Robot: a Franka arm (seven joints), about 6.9 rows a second.
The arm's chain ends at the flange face. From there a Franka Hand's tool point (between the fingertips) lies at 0.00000 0.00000 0.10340 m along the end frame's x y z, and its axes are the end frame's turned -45 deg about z.
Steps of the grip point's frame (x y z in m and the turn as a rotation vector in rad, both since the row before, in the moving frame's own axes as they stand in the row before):
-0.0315 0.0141 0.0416 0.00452 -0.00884 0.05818
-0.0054 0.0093 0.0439 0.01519 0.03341 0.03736
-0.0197 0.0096 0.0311 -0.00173 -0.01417 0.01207
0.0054 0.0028 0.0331 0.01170 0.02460 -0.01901
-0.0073 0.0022 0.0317 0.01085 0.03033 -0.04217
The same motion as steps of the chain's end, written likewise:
-0.0113 0.0320 0.0416 -0.00305 -0.00945 0.05818
0.0014 0.0139 0.0440 0.03437 0.01288 0.03736
-0.0062 0.0196 0.0311 -0.01124 -0.00880 0.01207
0.0049 0.0008 0.0331 0.02567 0.00912 -0.01901
-0.0050 0.0098 0.0318 0.02912 0.01377 -0.04217

